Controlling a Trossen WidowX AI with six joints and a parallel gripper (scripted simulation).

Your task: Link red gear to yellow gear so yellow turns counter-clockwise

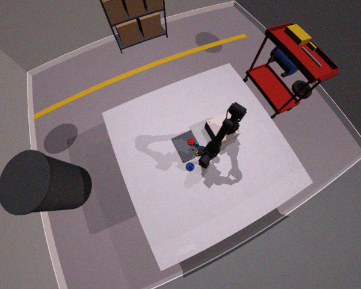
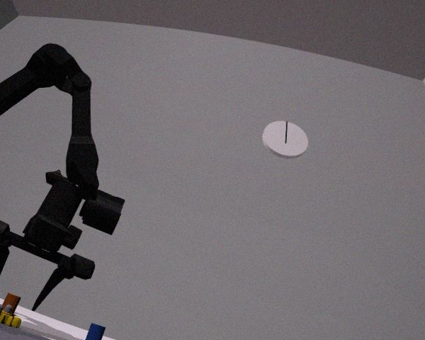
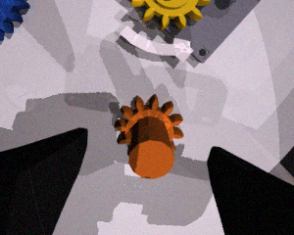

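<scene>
The teal gear lies 30 mm ahead of my gripper tip and 130 mm to the right of it. The rest, counted from my gripper tip: yellow gear (50 mm ahead, 60 mm to the right, 10 mm below); blue gear (140 mm ahead, 10 mm to the left, 10 mm below); orange gear (10 mm below).
</scene>
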